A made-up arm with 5 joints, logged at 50 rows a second.
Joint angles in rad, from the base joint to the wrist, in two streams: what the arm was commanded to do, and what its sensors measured. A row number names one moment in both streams.
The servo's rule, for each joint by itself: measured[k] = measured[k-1] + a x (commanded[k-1-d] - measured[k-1]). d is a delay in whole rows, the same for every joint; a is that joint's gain. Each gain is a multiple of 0.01, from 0.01 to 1. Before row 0 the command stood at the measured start. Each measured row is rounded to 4 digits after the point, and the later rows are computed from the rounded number. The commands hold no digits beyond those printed.
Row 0, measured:
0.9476 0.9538 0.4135 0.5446 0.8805
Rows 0 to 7, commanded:
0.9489 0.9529 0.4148 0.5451 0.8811
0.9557 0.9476 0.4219 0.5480 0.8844
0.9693 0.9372 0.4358 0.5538 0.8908
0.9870 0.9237 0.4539 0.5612 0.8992
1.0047 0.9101 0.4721 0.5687 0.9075
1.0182 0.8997 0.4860 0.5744 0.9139
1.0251 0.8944 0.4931 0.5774 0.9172
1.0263 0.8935 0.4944 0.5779 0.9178
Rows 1 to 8, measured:
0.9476 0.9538 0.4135 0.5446 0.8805
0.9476 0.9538 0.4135 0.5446 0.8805
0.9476 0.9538 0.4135 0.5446 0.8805
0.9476 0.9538 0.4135 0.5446 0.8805
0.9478 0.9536 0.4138 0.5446 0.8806
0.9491 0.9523 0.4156 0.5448 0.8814
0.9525 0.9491 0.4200 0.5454 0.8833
0.9584 0.9438 0.4275 0.5465 0.8865
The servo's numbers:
d 4
a 0.17 0.21 0.22 0.07 0.20

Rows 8 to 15, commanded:
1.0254 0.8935 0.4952 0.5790 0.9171
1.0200 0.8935 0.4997 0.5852 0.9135
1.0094 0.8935 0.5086 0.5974 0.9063
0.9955 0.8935 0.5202 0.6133 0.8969
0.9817 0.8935 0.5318 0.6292 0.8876
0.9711 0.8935 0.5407 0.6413 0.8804
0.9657 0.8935 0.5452 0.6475 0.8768
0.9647 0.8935 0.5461 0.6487 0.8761
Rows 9 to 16, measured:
0.9663 0.9367 0.4373 0.5481 0.8907
0.9751 0.9289 0.4480 0.5499 0.8953
0.9836 0.9217 0.4579 0.5518 0.8997
0.9909 0.9158 0.4659 0.5536 0.9033
0.9968 0.9111 0.4723 0.5554 0.9061
1.0007 0.9074 0.4783 0.5575 0.9076
1.0022 0.9045 0.4850 0.5603 0.9073
1.0011 0.9022 0.4927 0.5640 0.9052

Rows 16 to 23, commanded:
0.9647 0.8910 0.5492 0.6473 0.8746
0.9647 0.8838 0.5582 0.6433 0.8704
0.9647 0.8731 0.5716 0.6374 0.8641
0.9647 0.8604 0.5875 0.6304 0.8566
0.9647 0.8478 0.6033 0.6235 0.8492
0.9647 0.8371 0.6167 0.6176 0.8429
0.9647 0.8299 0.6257 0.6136 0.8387
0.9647 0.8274 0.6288 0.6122 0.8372
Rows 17 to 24, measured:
0.9978 0.9004 0.5013 0.5686 0.9017
0.9933 0.8990 0.5100 0.5737 0.8974
0.9886 0.8978 0.5177 0.5789 0.8933
0.9845 0.8969 0.5239 0.5838 0.8899
0.9811 0.8957 0.5295 0.5882 0.8868
0.9783 0.8932 0.5358 0.5921 0.8835
0.9760 0.8890 0.5437 0.5953 0.8796
0.9741 0.8830 0.5533 0.5978 0.8750

